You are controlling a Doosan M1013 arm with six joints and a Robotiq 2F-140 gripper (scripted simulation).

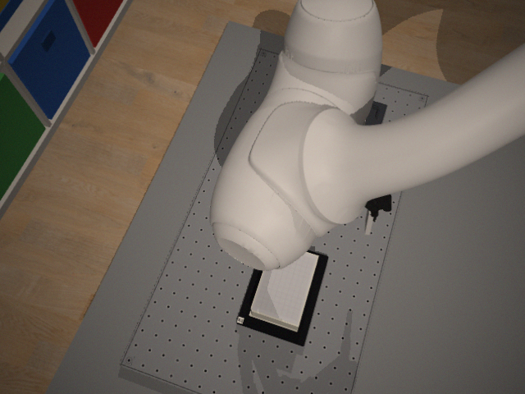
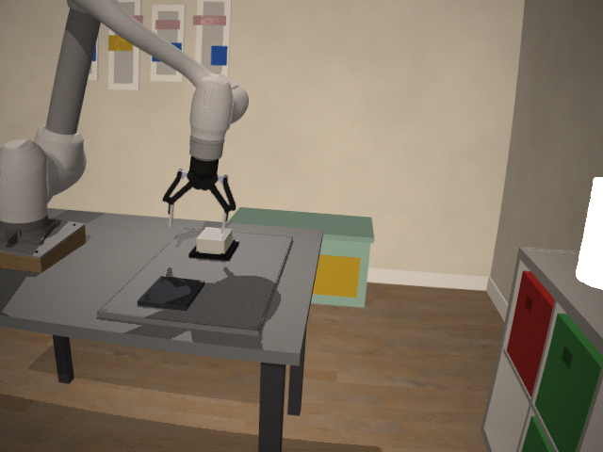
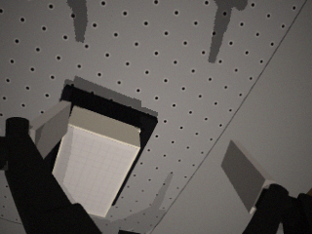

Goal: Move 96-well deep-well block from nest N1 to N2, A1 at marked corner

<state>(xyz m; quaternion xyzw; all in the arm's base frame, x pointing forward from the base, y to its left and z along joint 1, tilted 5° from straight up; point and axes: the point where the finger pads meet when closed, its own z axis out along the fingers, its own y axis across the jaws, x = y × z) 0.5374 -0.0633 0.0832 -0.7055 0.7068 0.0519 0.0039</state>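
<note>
Now: hand 5 cm short of the cream 96-well deep-well block, 10 cm to the right of it and 7 cm above it. The rest, counted from my hand: black plate nest N1: 5 cm ahead, 10 cm to the left, 10 cm below; plate nest N2: 4 cm behind, 24 cm to the right, 10 cm below.
</note>
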